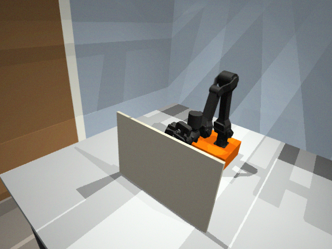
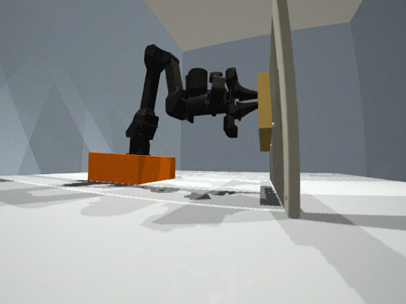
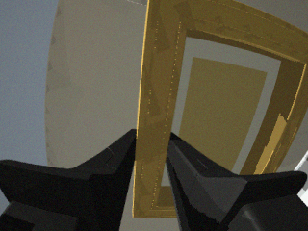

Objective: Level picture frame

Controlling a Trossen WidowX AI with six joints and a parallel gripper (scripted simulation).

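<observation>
The yellow picture frame lies 5 cm below my gripper tip and 1 cm to the right of it. From my gripper tip the other things lie so: wall panel 7 cm below, 2 cm ahead, 1 cm to the right.
</observation>
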